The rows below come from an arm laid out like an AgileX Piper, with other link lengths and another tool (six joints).
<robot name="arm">
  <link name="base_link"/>
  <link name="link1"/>
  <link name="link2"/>
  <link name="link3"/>
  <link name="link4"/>
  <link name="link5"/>
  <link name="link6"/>
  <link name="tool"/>
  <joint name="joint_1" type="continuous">
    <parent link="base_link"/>
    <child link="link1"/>
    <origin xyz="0 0 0.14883" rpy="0 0 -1.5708"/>
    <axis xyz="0 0 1"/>
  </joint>
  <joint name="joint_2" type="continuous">
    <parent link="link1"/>
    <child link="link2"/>
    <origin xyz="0 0 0" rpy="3.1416 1.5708 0"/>
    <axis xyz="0 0 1"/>
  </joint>
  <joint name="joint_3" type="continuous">
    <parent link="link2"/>
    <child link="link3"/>
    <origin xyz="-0.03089 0.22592 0" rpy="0 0 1.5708"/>
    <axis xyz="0 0 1"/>
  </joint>
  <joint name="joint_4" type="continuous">
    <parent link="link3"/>
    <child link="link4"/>
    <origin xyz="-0.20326 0.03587 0" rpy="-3.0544 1.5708 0"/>
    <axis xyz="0 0 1"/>
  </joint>
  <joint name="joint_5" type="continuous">
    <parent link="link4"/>
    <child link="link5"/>
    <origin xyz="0 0 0" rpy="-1.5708 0 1.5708"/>
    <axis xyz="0 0 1"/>
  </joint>
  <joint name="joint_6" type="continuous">
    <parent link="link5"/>
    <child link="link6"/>
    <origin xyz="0 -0.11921 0" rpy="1.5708 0 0"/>
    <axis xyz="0 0 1"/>
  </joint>
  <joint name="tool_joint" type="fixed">
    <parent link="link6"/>
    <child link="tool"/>
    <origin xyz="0.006 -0.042 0.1" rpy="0 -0.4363 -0.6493"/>
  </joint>
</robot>
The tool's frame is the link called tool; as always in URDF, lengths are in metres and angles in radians. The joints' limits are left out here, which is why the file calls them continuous.
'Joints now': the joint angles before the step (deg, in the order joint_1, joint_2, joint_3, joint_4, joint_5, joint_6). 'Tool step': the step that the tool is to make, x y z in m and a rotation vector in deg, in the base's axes. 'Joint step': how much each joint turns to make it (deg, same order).
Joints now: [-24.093 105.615 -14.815 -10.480 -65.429 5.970]
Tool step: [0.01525 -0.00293 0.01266 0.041 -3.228 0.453]
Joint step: [0.001 0.000 -3.103 -0.953 -0.095 1.540]
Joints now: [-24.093 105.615 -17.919 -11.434 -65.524 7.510]
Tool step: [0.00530 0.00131 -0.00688 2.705 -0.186 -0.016]
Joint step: [0.002 1.927 -1.521 -0.842 -0.001 2.833]
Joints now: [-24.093 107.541 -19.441 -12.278 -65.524 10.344]
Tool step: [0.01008 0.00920 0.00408 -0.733 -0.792 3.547]
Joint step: [0.003 0.247 -1.298 -3.613 -0.001 0.130]
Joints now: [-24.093 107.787 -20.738 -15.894 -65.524 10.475]
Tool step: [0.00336 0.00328 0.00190 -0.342 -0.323 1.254]
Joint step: [0.001 -0.001 -0.436 -1.266 0.003 0.000]
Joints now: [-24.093 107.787 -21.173 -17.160 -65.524 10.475]
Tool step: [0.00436 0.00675 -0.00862 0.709 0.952 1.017]
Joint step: [1.492 2.010 -0.876 0.415 -0.040 0.224]
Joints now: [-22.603 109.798 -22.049 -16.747 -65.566 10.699]
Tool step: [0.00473 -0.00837 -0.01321 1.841 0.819 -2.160]
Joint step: [0.000 3.786 -2.642 1.775 0.001 1.284]
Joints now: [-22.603 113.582 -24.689 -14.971 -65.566 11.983]
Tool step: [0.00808 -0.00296 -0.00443 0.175 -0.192 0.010]
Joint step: [0.000 2.335 -2.507 -0.095 -0.001 0.267]
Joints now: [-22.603 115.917 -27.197 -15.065 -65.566 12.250]
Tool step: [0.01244 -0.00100 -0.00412 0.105 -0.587 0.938]
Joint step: [0.001 2.824 -3.446 -1.096 0.000 0.488]
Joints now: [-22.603 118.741 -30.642 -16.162 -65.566 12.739]
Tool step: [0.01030 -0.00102 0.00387 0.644 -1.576 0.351]
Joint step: [0.034 0.891 -2.466 -0.737 0.002 1.411]
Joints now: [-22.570 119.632 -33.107 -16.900 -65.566 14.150]
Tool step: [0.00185 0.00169 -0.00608 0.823 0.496 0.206]
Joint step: [0.230 1.242 -0.749 -0.177 0.104 0.680]
